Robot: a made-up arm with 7 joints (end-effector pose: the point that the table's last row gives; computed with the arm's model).
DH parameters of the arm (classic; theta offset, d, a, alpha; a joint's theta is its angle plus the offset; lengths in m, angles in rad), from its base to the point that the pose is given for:
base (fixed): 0 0 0 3.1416
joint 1: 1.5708 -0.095 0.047 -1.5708
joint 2: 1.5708 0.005 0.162 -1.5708
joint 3: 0 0.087 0.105 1.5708
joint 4: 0 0.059 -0.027 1.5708
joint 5: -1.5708 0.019 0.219 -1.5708
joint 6: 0 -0.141 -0.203 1.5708
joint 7: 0 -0.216 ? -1.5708
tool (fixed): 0 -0.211 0 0
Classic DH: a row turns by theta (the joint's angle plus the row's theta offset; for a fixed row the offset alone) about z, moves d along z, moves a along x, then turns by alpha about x.
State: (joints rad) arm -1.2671 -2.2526 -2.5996 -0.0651 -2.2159 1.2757 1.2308
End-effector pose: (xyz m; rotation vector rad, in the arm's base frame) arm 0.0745 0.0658 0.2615 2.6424 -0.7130 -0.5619
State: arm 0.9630 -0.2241 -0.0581 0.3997 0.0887 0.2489 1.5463
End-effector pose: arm 0.1896 -0.0198 0.2239 -0.7398 -1.4834 -0.3913
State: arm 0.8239 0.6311 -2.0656 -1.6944 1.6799 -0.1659 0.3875
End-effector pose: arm -0.2512 0.2840 0.3514 1.7821 -2.4334 0.5026
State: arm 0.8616 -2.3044 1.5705 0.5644 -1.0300 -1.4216 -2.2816
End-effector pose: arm -0.4490 0.1631 0.2276 -0.0821 2.9526 0.1532
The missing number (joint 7, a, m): 0.031
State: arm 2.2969 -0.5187 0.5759 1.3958 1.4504 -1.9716 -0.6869
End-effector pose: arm 0.1667 -0.5120 0.3730 0.2535 -1.1970 -2.6426
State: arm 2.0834 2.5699 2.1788 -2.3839 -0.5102 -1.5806 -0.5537
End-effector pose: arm -0.6248 -0.1759 0.2521 -0.1987 1.7643 1.1032
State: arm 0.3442 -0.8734 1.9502 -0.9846 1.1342 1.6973 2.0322
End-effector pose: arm -0.0161 -0.1492 0.2681 1.3660 -1.6676 -1.0477
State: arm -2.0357 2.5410 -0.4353 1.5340 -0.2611 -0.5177 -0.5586
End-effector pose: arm -0.1341 -0.0434 0.3054 -0.1866 2.9508 0.8782
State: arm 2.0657 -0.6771 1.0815 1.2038 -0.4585 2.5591 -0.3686
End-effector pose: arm -0.6086 0.0509 -0.0316 1.0550 0.0459 1.4137
